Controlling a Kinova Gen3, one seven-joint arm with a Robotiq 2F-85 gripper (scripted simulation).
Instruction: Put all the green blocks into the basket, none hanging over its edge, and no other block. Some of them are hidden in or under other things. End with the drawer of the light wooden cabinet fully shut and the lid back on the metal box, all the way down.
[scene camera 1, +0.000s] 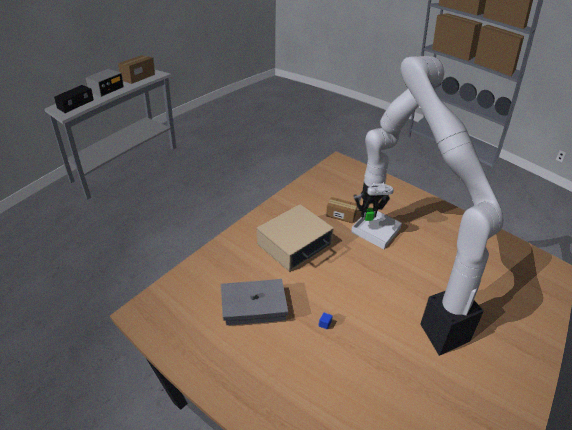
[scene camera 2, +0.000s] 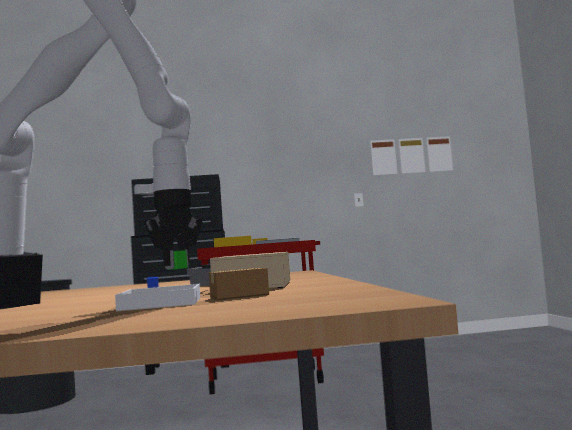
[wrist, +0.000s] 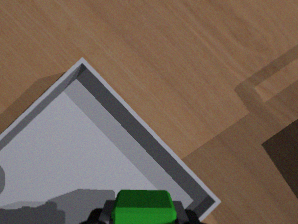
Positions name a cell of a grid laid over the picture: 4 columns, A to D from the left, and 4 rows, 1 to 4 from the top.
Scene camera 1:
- white basket: C3
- light wooden cabinet: C3
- grey lid: B3
